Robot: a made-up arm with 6 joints. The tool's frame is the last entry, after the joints. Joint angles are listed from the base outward.
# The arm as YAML. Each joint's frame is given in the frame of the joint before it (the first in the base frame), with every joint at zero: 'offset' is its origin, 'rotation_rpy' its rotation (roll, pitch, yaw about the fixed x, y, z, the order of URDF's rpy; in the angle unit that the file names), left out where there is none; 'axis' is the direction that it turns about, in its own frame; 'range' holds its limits. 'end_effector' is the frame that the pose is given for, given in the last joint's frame.
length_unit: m
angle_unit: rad
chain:
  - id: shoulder
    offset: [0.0, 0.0, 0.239]
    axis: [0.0, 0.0, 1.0]
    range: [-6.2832, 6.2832]
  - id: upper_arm
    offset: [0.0, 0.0, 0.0]
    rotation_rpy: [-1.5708, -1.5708, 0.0]
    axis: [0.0, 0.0, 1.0]
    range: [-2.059, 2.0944]
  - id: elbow
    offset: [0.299, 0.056, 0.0]
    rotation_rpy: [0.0, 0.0, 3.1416]
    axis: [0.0, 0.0, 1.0]
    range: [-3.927, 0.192]
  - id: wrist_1
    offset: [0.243, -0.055, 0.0]
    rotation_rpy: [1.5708, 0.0, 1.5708]
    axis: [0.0, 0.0, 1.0]
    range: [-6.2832, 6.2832]
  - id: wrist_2
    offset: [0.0, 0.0, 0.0]
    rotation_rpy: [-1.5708, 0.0, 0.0]
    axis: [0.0, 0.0, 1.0]
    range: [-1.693, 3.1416]
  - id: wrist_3
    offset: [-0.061, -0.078, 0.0]
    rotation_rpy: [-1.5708, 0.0, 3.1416]
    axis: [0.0, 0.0, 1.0]
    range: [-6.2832, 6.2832]
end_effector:
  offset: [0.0, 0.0, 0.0]
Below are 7 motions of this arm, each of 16 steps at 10 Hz.
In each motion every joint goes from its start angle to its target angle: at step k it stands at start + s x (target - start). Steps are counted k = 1, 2, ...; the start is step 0. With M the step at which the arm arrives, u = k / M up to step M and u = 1 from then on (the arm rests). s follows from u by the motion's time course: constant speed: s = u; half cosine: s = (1 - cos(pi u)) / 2; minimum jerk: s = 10 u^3 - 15 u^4 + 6 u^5.
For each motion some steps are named. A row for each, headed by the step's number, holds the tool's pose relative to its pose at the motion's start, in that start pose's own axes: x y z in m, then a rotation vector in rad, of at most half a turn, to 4 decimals.
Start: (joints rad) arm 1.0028 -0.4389 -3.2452 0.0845 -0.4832 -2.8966
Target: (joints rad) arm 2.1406 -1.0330 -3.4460 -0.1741 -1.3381 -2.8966
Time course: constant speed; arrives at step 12
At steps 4, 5, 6, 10, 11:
4: -0.1694 -0.1020 -0.0174 0.1668 -0.6123 0.0395
5: -0.2054 -0.1333 -0.0362 0.2209 -0.7612 0.0187
6: -0.2378 -0.1650 -0.0603 0.2786 -0.9063 -0.0153
10: -0.3272 -0.2791 -0.2009 0.5288 -1.4244 -0.2906
11: -0.3393 -0.3011 -0.2439 0.5917 -1.5314 -0.3954

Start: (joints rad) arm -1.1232 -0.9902 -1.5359 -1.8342 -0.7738 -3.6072
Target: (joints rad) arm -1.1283 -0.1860 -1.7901 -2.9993 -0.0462 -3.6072
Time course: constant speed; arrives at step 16
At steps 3, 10, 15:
3: 0.0070 0.0678 0.0447 -0.2369 -0.0086 -0.1042
10: 0.0031 0.2347 0.1167 -0.6562 -0.0755 -0.4695
15: -0.0150 0.3484 0.1482 -0.8011 -0.1579 -0.8095

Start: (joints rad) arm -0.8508 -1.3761 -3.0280 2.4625 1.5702 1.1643
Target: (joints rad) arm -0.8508 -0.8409 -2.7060 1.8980 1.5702 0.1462
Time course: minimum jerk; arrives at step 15
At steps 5, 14, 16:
5: 0.0645 0.0165 -0.0706 0.0579 0.1683 -0.0920
14: 0.2354 0.2070 -0.3298 -0.1135 0.7019 -0.2627
16: 0.2357 0.2080 -0.3306 -0.1149 0.7030 -0.2628

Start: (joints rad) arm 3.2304 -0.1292 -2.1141 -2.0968 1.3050 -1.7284
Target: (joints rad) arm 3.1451 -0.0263 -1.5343 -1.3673 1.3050 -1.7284
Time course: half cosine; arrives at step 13
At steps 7, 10, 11, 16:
7: 0.1421 0.0482 -0.0545 -0.1533 0.4489 -0.2651
10: 0.2217 0.0467 -0.0918 -0.1684 0.7118 -0.4310
11: 0.2383 0.0437 -0.1004 -0.1645 0.7693 -0.4681
16: 0.2519 0.0405 -0.1076 -0.1592 0.8174 -0.4993

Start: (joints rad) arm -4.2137 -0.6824 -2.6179 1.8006 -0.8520 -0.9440
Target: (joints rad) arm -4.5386 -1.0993 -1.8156 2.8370 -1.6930 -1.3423
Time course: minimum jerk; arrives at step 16
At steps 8, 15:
8: -0.0113 0.0311 -0.0881 -0.6306 -0.0948 -0.1728
15: -0.0098 0.0466 -0.2038 -1.3077 -0.2705 -0.3993

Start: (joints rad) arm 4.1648 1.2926 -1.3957 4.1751 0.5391 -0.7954
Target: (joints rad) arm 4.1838 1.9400 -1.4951 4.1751 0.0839 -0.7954
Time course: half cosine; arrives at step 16
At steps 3, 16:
3: 0.0239 0.0046 0.0088 -0.0208 0.0675 -0.0211
16: 0.2929 0.0087 0.0296 -0.2004 0.8301 -0.1660

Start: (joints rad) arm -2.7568 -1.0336 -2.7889 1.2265 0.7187 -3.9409
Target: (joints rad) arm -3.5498 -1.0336 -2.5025 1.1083 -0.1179 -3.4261
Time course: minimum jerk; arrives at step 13
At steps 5, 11, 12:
5: 0.0456 0.0527 0.0568 0.1660 0.0345 -0.0158
11: 0.1946 0.1606 0.1326 0.4204 -0.0858 -0.2136
12: 0.2008 0.1639 0.1338 0.4236 -0.0942 -0.2238

